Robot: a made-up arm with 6 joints.
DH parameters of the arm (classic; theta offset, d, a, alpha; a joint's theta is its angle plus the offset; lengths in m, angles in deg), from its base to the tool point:
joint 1: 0 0.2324 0 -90
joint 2: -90 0 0.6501 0
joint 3: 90 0.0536 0 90
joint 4: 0 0.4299 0 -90
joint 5: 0 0 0 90
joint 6: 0 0.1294 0 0
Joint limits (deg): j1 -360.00..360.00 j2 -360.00..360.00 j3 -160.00..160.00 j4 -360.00..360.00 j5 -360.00..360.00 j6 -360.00..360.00
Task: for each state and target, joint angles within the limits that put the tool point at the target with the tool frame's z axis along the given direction. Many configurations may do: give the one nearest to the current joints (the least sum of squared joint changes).
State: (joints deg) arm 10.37 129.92 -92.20 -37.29 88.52 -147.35
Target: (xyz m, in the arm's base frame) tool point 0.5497 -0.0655 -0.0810 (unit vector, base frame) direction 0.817 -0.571 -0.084
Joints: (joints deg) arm -5.85 165.58 -125.12 -34.05 59.93 -147.35
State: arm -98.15 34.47 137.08 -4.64 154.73 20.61
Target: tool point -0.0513 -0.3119 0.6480 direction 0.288 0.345 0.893
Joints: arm -112.34 9.10 133.58 -34.00 194.00 20.61
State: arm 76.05 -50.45 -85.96 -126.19 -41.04 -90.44
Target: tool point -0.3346 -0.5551 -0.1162 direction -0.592 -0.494 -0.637
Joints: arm 67.83 -76.08 -114.48 -155.28 -59.91 -90.44
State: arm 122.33 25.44 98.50 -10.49 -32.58 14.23
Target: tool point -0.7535 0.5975 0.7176 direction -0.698 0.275 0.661
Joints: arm 136.19 43.11 56.94 -20.25 -55.37 14.23
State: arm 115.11 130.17 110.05 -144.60 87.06 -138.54
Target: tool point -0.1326 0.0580 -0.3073 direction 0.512 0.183 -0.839
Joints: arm 154.81 114.34 133.36 -148.67 47.54 -138.54
